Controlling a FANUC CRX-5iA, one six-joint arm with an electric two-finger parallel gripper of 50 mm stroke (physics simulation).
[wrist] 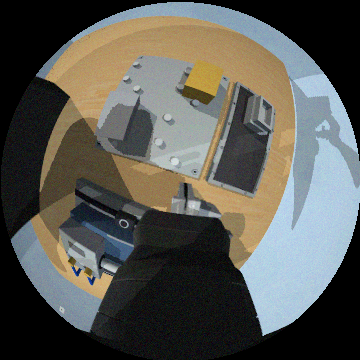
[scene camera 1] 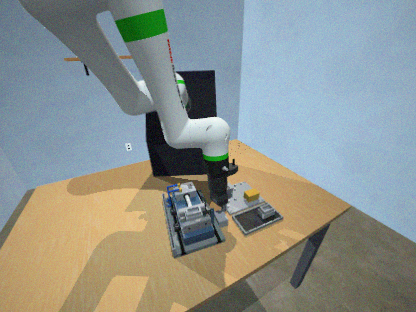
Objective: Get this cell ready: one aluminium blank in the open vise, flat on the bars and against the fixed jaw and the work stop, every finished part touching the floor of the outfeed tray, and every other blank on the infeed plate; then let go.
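Frame: origin at the arm's base, x ahead, y left, z up, level; millimetres.
Where they show: gripper, fingertip midpoint: (wrist: 183, 189) (scene camera 1: 224, 210).
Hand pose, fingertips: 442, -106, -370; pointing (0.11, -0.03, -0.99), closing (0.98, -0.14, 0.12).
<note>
Each offset is from my fingertips to the top centre of the thing, as dx, dy, dz. "spot": to the spot under its first point.
My gripper (scene camera 1: 221, 208) (wrist: 183, 189) is shut, its fingertips together and empty, low beside the vise {-81, -124, +80} (scene camera 1: 199, 234) (wrist: 82, 245). A grey aluminium block {+17, -41, +17} (scene camera 1: 221, 219) (wrist: 209, 208) is right by the fingers, between vise and outfeed tray; the gripper partly hides it in the wrist view. Another grey blank {-86, +104, +32} (wrist: 119, 120) stands on the infeed plate {-28, +131, -11} (scene camera 1: 236, 204) (wrist: 145, 75), at its left in the wrist view. A yellow block {+27, +160, +24} (scene camera 1: 251, 195) (wrist: 203, 81) is also on the plate. A grey pocketed part {+128, +124, +21} (scene camera 1: 266, 212) (wrist: 259, 115) is in the outfeed tray (scene camera 1: 250, 222) (wrist: 235, 150), near one end. The vise's seat is hidden in the wrist view.
The plate's upright pins {-21, +100, -3} (wrist: 168, 117) stick up around the blanks. The tray lies alongside the plate with a narrow gap between. Blue fittings {spot: -199, -117, +74} (scene camera 1: 172, 188) (wrist: 91, 280) stick out at the vise's far end. A black panel (scene camera 1: 200, 100) stands behind the arm.
</note>
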